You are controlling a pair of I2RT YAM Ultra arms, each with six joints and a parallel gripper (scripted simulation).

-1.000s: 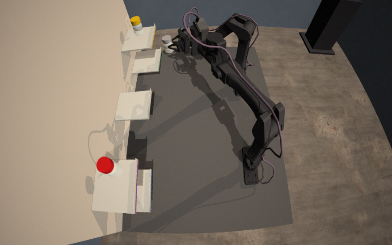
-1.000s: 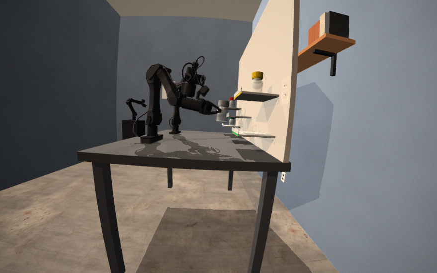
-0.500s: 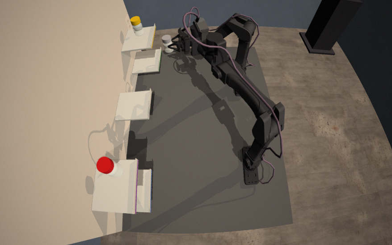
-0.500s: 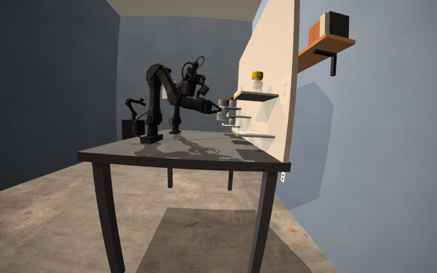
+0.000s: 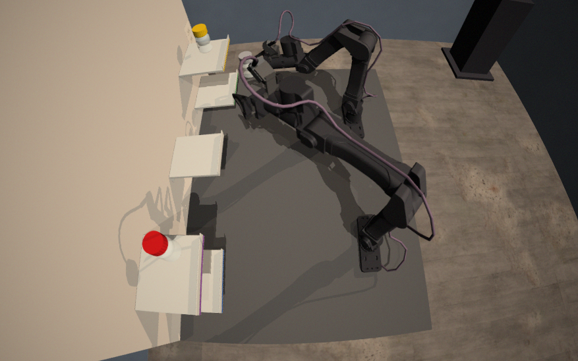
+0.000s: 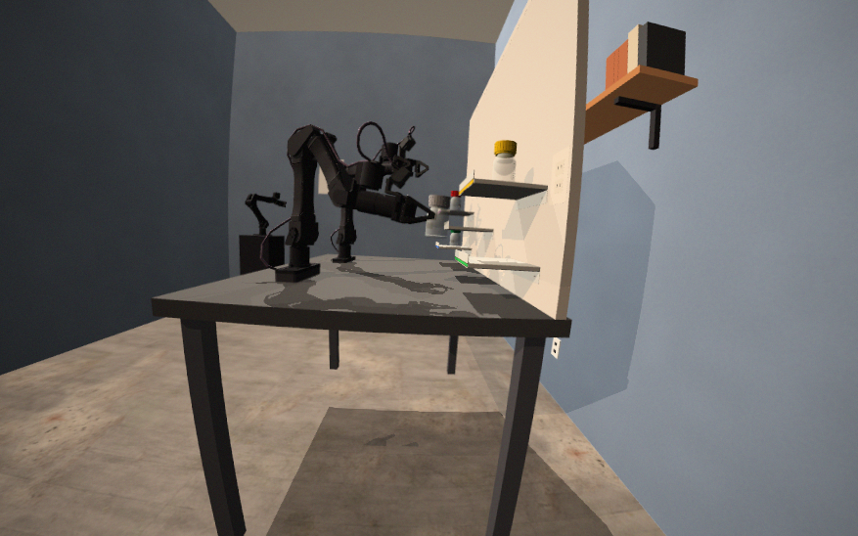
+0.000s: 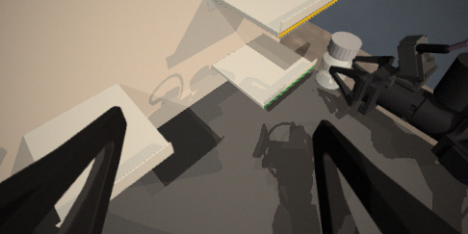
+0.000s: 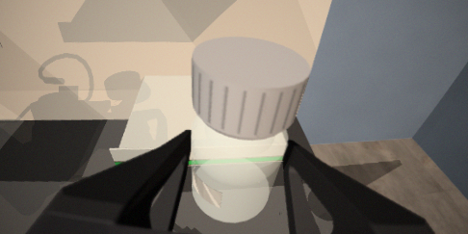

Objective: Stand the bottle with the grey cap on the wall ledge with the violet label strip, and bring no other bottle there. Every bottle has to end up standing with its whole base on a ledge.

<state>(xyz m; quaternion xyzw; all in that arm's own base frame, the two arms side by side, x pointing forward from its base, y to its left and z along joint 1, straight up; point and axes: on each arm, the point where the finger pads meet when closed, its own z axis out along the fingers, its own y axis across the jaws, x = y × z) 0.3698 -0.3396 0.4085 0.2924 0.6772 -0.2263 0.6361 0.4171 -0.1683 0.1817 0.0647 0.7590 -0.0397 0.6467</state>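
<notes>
Right now my right hand is 10 mm short of the grey-cap bottle and 10 mm above it. Round my right hand: yellow-capped bottle 170 mm ahead, 130 mm above, 20 mm to the right; then green-capped bottle 770 mm to the left, 160 mm ahead, 60 mm below; then beige wall 430 mm to the left, 260 mm ahead, 240 mm above.
</notes>
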